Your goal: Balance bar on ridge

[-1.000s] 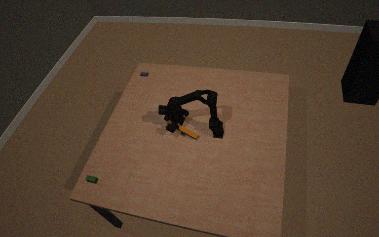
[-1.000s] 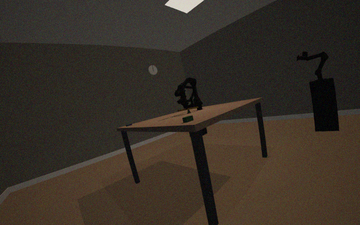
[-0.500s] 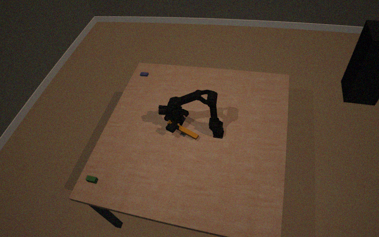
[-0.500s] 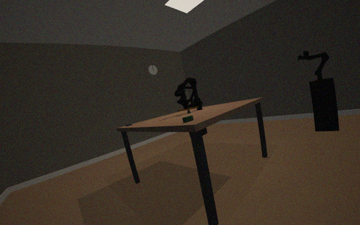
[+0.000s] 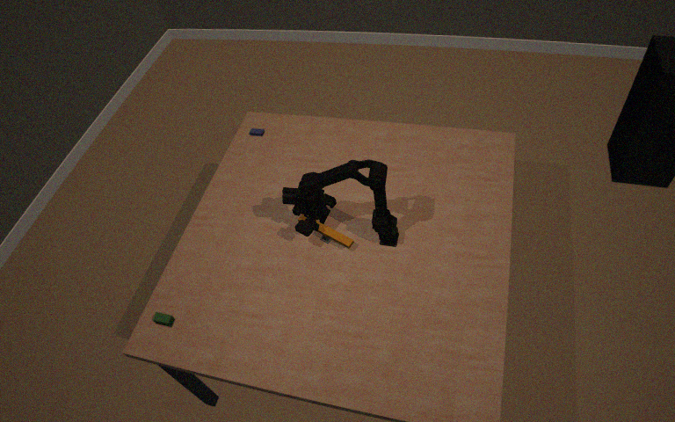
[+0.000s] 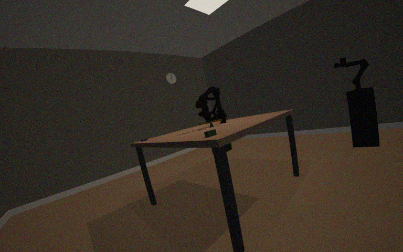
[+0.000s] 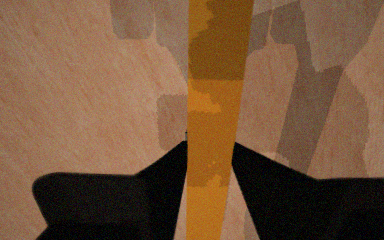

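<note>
Now: the orange bar 3 cm behind my gripper tip and 1 cm to the left of it. Round my gripper tip: green block 47 cm ahead, 47 cm to the left, 3 cm below; blue block 47 cm ahead, 53 cm to the right, 4 cm below.
</note>
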